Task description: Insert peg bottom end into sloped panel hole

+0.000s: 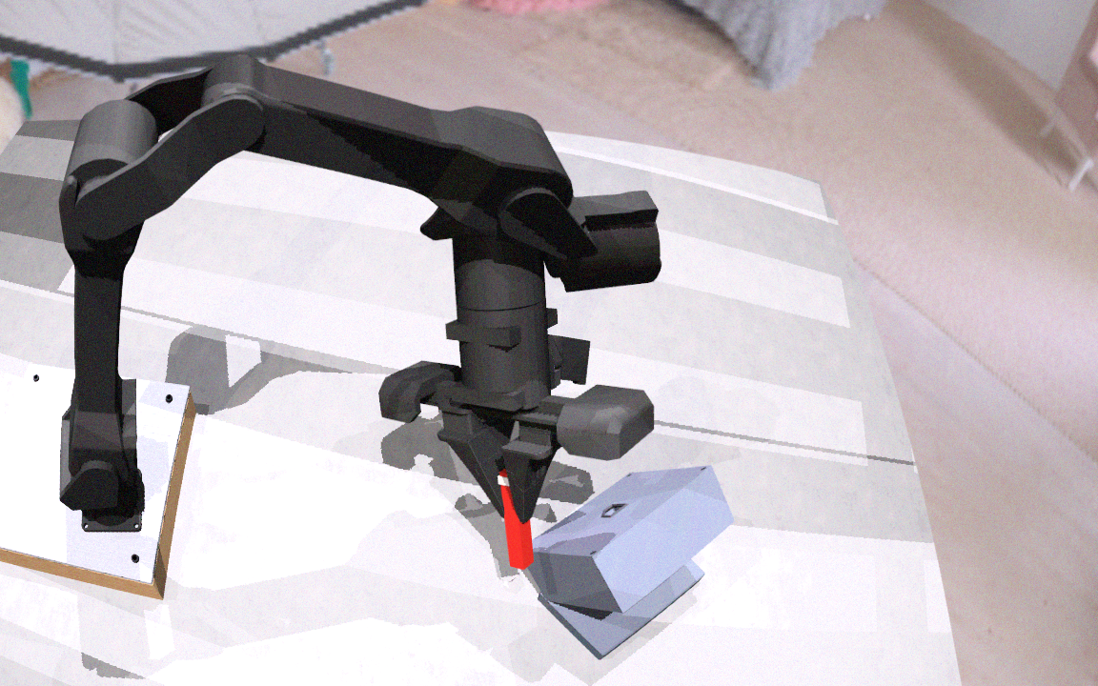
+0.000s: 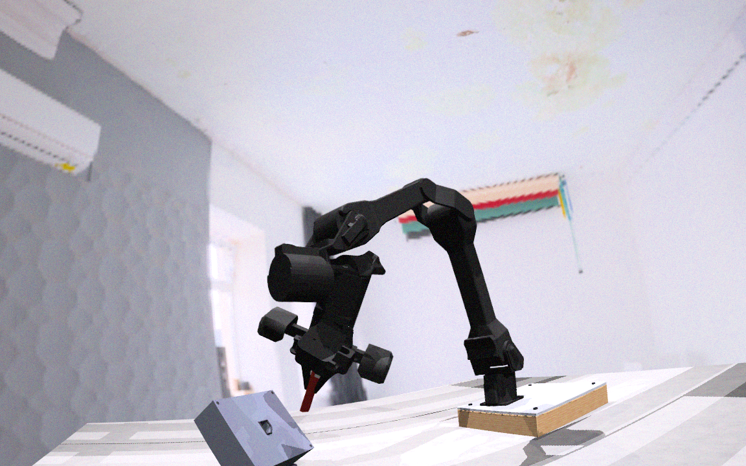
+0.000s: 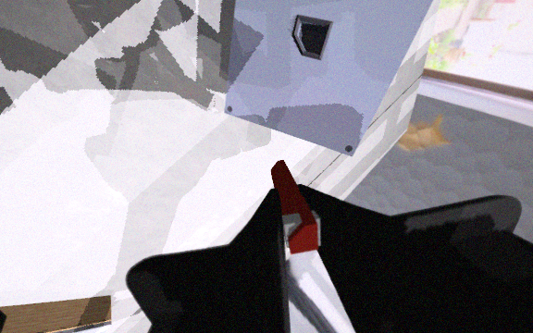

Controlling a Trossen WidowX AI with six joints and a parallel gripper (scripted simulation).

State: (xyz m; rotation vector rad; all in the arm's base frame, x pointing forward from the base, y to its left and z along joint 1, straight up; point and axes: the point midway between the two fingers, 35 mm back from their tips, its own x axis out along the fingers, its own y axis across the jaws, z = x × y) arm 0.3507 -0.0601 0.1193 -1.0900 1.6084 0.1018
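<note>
Right now the grey-blue sloped panel is 100 mm ahead of my gripper tip and 60 mm below it. Round my gripper tip: red peg (10 mm to the left, 10 mm above).
</note>
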